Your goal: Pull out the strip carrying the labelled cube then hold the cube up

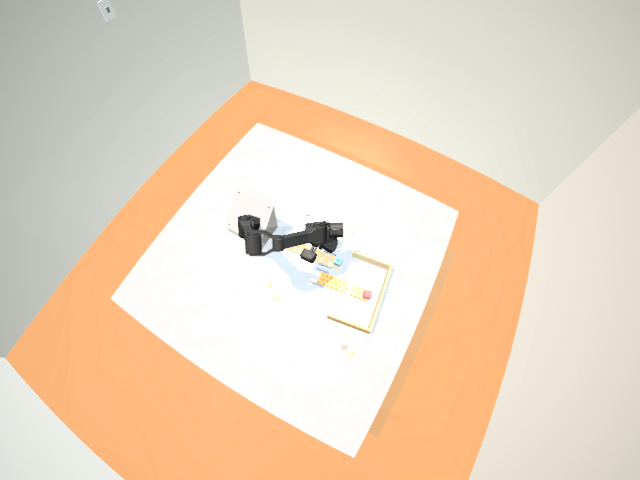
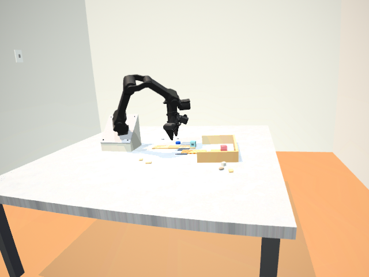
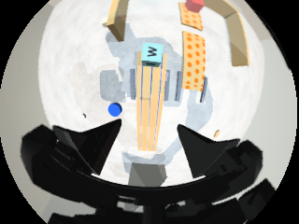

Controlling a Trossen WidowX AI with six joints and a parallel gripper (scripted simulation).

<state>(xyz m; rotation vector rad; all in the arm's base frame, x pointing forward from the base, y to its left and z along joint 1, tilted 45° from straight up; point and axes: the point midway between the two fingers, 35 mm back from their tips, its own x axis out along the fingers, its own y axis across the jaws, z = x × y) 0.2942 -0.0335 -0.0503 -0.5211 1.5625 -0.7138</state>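
Now: gripper tip 5 cm above the strip. Round my gripper tip: blue disc (8 cm to the left, 5 cm below); then red cube (28 cm ahead, 10 cm to the right, 4 cm below); then labelled cube (11 cm ahead, 4 cm below).
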